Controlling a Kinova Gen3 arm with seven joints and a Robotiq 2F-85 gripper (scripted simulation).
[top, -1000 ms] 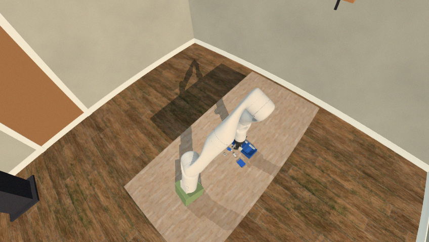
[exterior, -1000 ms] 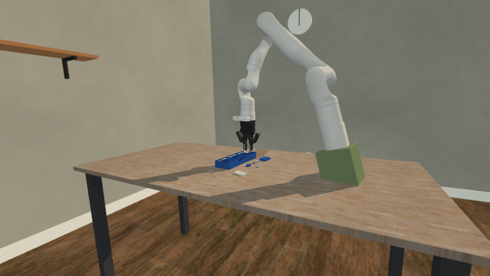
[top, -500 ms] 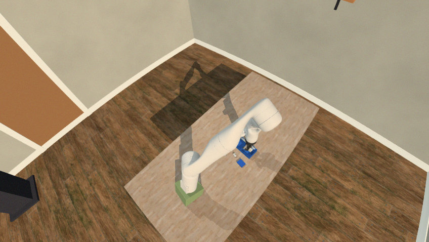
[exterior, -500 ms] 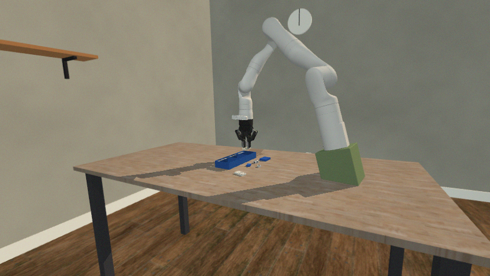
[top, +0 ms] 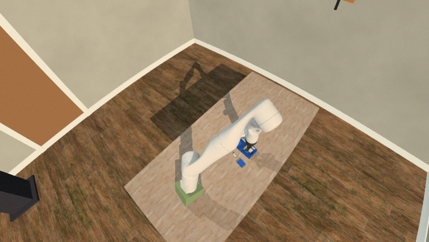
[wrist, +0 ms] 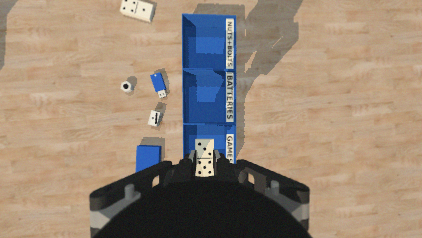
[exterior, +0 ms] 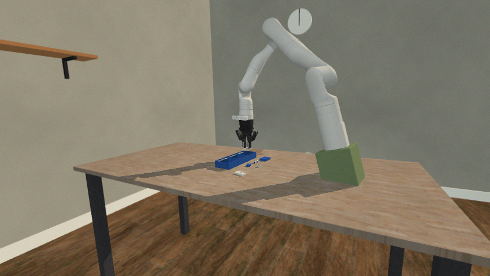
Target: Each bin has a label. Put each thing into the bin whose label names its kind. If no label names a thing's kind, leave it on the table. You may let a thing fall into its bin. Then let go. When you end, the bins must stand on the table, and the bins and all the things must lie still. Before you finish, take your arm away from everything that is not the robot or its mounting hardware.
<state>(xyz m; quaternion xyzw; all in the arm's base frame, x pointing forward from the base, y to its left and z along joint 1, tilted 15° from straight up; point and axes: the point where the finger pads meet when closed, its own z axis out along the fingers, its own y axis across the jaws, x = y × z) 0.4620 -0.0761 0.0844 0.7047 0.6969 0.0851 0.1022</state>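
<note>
Now: hand 100 mm past the flat blue block, 20 mm to the left of it and 70 mm above it. The rest, counted from my hand: grey ring (130 mm behind, 110 mm to the left, 70 mm below); then white tile (20 mm below).
</note>
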